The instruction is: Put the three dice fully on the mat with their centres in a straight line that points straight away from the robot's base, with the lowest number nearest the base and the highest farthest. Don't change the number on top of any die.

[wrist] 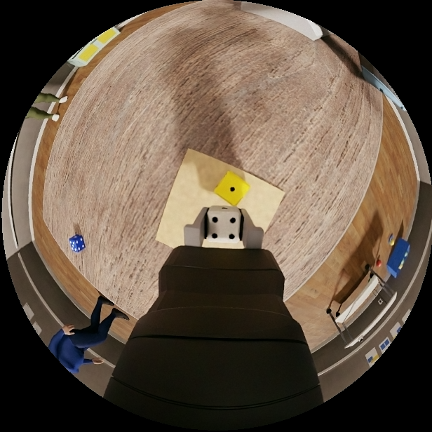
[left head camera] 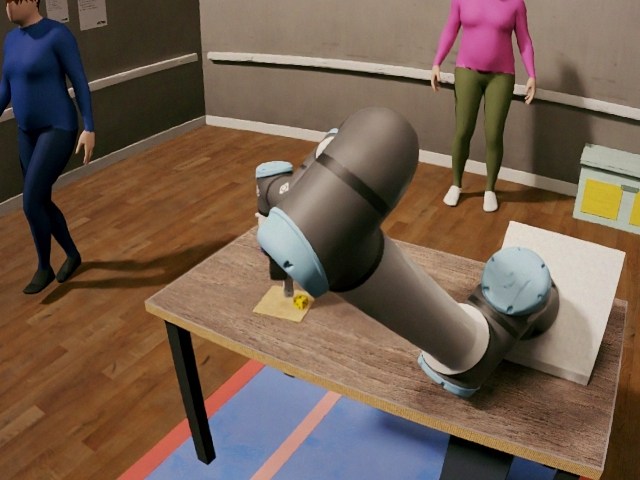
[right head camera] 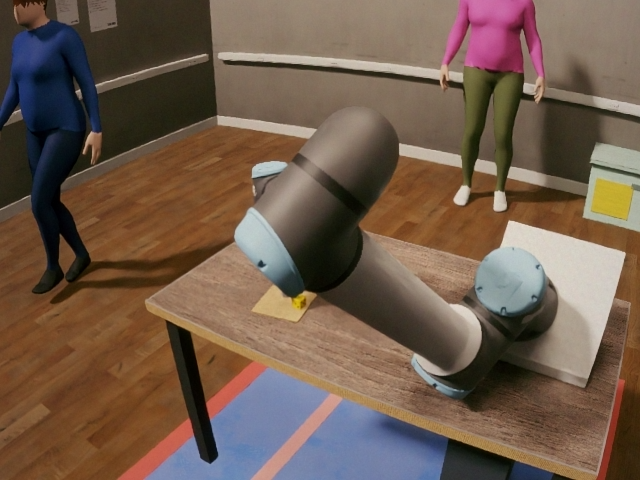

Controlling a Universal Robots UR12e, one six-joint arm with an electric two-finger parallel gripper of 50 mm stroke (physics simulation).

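Places are measured from the arm's base along level axes (x ahead, y left, z up), in millimetres.
Pixels of known places: gripper, between the fingertips: (left head camera: 289, 293).
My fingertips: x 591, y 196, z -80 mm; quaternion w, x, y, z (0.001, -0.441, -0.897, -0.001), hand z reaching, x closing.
Ahead of a thing's pixels: the offset from my fingertips to its top centre. Level surfaces: height alone.
My gripper (left head camera: 288, 292) (wrist: 223, 217) is shut on the white die (wrist: 224, 226), whose face towards the wrist camera shows four pips. It holds the die over the mat, close beside the yellow die; the gap below is hard to judge. The tan mat {dy -1, dx +15, dz -38 mm} (left head camera: 271, 305) (right head camera: 269, 305) (wrist: 179, 202) lies on the table. The yellow die {dy -12, dx -29, dz -8 mm} (left head camera: 300, 301) (right head camera: 298, 302) (wrist: 232, 189) sits on the mat with one pip on top, turned relative to the white die. The blue die (wrist: 77, 243) stands off the mat at the left of the wrist view; a sliver shows in the left head view. The arm hides the gripper in the right head view.
The wooden table {dz -41 mm} (left head camera: 330, 335) (right head camera: 330, 335) (wrist: 125, 120) carries the arm and a white slab (left head camera: 578, 304) (right head camera: 576, 304) near the base. A person in blue (left head camera: 46, 82) (right head camera: 54, 82) and a person in pink (left head camera: 485, 36) (right head camera: 495, 36) stand beyond the table.
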